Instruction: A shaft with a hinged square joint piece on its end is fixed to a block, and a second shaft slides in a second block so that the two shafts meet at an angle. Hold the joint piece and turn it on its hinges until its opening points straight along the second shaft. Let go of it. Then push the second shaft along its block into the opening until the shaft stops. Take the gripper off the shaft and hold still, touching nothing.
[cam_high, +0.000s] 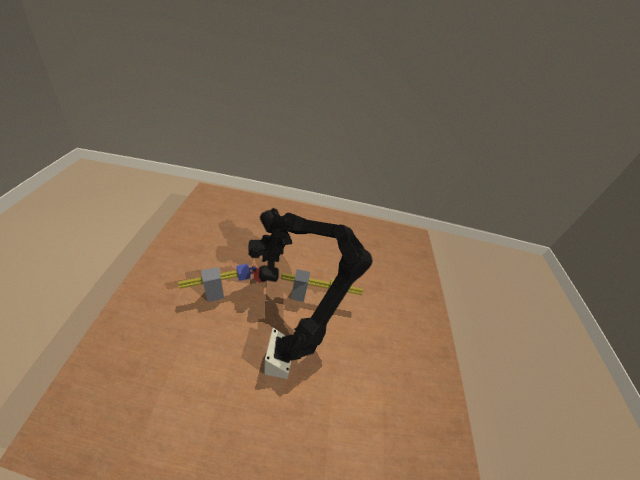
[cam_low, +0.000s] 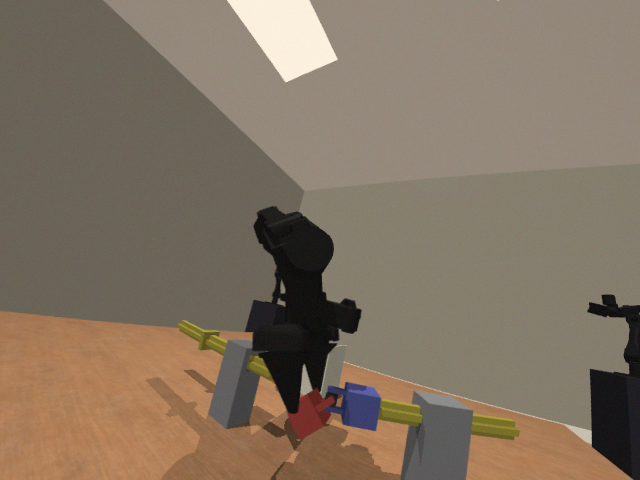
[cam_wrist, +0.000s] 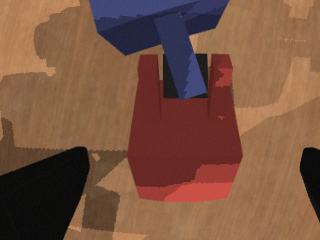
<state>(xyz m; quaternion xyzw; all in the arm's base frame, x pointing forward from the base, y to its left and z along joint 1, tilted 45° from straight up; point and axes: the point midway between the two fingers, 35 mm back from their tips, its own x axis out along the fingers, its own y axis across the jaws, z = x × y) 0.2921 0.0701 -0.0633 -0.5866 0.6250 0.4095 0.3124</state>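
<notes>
The red joint piece lies 10 mm to the left of my gripper tip, 10 mm below it and 10 mm behind it.
</notes>
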